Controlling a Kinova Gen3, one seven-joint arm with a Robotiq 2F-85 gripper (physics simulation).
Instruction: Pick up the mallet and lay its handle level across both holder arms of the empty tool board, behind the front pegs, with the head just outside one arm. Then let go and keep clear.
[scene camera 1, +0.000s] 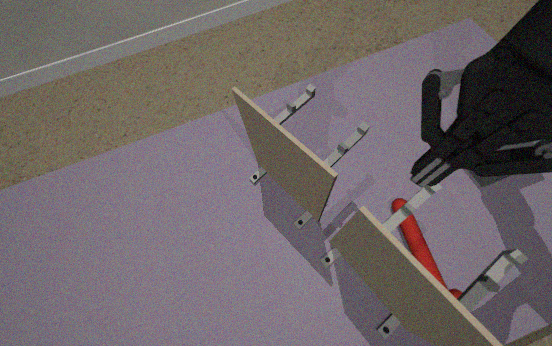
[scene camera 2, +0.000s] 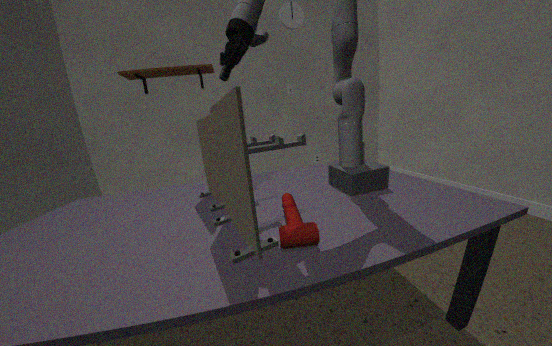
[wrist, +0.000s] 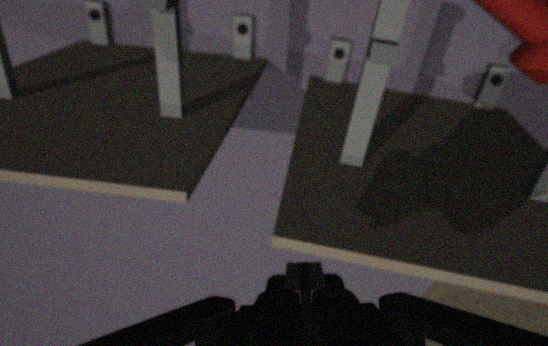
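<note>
The red mallet (scene camera 1: 422, 250) (scene camera 2: 299, 234) (wrist: 527, 20) lies on the table in front of the near board (scene camera 1: 400, 280) (scene camera 2: 230, 150) (wrist: 320, 200). Its handle passes below one holder arm (scene camera 1: 412, 206) (wrist: 367, 110); in scene camera 1, the head is mostly hidden by the board and the other holder arm (scene camera 1: 492, 280). The far board (scene camera 1: 285, 155) (wrist: 100, 125) has two holder arms (scene camera 1: 296, 106) (scene camera 1: 347, 146) with nothing on them. My gripper (scene camera 1: 424, 172) (scene camera 2: 224, 75) (wrist: 304, 286) is shut and empty, high above the boards and apart from the mallet.
The grey robot base (scene camera 2: 357, 179) stands on the table (scene camera 1: 150, 240) (scene camera 2: 125, 270), behind the mallet in scene camera 2. A brown wall shelf (scene camera 2: 170, 72) shows behind the boards. Bolted feet (scene camera 1: 256, 176) (scene camera 1: 301, 221) stick out below the far board.
</note>
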